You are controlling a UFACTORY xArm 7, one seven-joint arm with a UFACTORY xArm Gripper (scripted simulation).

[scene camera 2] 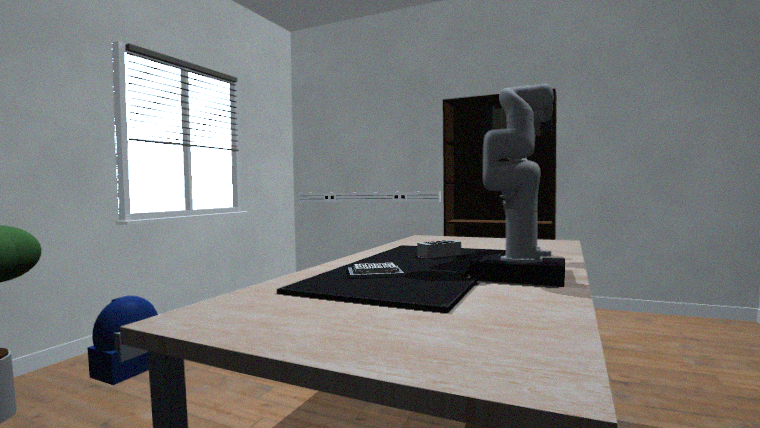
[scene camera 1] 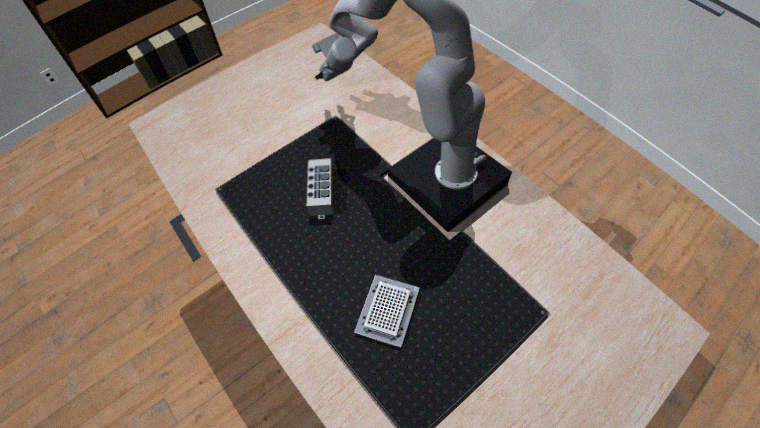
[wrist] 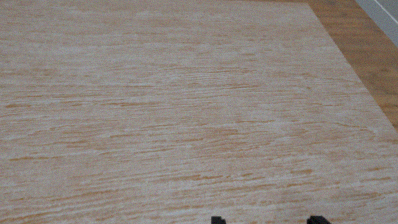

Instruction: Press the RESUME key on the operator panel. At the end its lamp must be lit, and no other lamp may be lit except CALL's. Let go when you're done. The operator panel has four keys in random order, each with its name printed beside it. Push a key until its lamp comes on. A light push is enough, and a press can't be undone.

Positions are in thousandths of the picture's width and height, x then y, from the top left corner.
I see an operator panel (scene camera 1: 418, 480).
